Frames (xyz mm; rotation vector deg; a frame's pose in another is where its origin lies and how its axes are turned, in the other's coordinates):
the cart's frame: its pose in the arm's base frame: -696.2 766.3 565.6 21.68 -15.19 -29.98
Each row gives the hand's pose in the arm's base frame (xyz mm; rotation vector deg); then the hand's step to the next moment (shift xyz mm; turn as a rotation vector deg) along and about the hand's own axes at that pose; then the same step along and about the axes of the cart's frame.
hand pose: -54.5 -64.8 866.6 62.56 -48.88 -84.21
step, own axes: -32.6 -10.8 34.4 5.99 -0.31 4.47
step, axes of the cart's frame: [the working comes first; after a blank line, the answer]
step, axes of the arm's base frame: -35.5 32.4 7.2 -4.41 -6.04 0.07

-45.8 13.5 9.3 -0.48 -6.72 3.26
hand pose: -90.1 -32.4 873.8 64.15 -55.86 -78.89
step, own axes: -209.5 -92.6 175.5 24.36 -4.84 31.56
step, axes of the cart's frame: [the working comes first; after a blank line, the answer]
step, axes of the arm's base frame: -192.3 213.5 -27.2 -31.80 -24.53 -0.17

-277.7 76.1 -19.4 -13.58 -33.48 17.55
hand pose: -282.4 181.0 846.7 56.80 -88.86 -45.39
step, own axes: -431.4 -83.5 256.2 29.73 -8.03 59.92
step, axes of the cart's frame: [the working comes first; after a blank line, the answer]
step, axes of the arm's base frame: -204.5 349.6 -307.7 -59.39 -31.16 -6.32

-401.9 63.2 -305.3 -34.01 -53.30 23.26
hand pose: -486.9 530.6 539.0 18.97 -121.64 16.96
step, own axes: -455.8 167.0 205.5 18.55 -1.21 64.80
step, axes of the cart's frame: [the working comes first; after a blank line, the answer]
step, axes of the arm's base frame: 22.7 142.3 -507.1 -59.66 -25.08 -18.90

-132.0 -86.8 -502.9 -39.33 -53.77 10.34
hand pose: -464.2 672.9 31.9 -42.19 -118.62 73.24
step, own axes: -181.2 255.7 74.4 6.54 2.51 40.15
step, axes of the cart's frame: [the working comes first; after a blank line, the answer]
step, axes of the arm's base frame: 105.5 -74.4 -295.1 -33.15 -17.82 -15.64

83.5 -136.3 -279.7 -20.57 -35.12 2.23
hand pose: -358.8 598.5 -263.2 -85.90 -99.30 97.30
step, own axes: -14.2 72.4 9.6 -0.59 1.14 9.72
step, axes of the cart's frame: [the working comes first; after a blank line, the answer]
step, axes of the arm's base frame: 31.4 -33.7 -58.4 -6.88 -6.17 -3.29

35.3 -37.6 -53.6 -2.96 -9.28 1.12
